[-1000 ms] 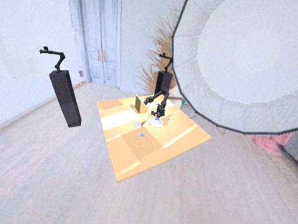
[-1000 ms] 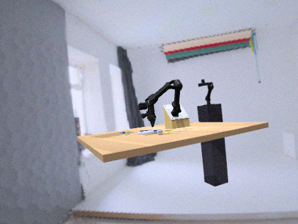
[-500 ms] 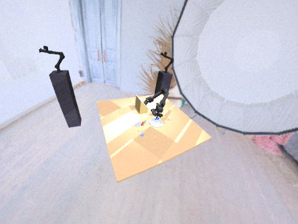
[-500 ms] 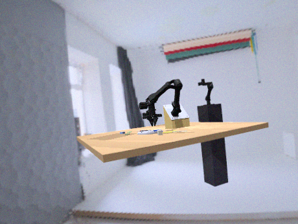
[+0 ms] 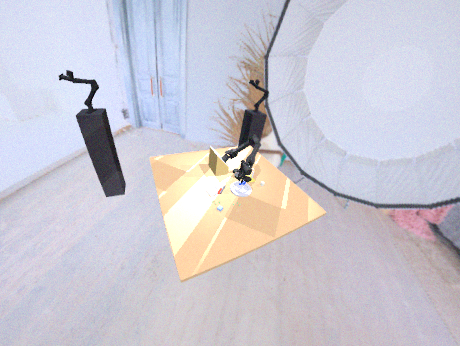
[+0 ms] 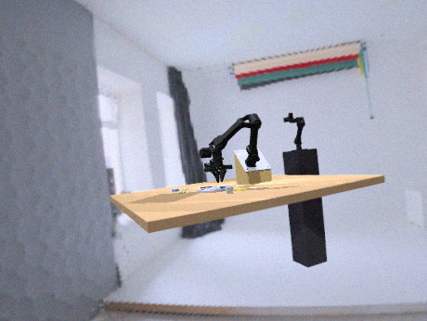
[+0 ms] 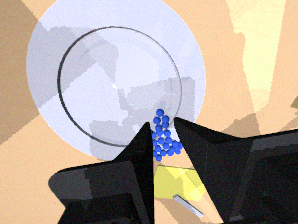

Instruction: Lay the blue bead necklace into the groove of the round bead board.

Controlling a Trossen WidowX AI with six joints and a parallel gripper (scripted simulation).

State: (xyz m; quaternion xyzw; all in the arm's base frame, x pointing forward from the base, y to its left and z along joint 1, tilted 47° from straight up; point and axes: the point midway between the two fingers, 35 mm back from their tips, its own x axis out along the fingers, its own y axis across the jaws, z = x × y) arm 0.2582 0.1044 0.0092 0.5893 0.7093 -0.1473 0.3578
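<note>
My gripper tip is now 40 mm short of the round bead board, 10 mm to the left of it and 30 mm above it. From my gripper tip the other things lie so: yellow flat piece: 80 mm behind, 150 mm to the left, 40 mm below; red-and-grey object: 20 mm ahead, 190 mm to the right, 40 mm below; white cylinder: 40 mm ahead, 230 mm to the left, 30 mm below.
</note>
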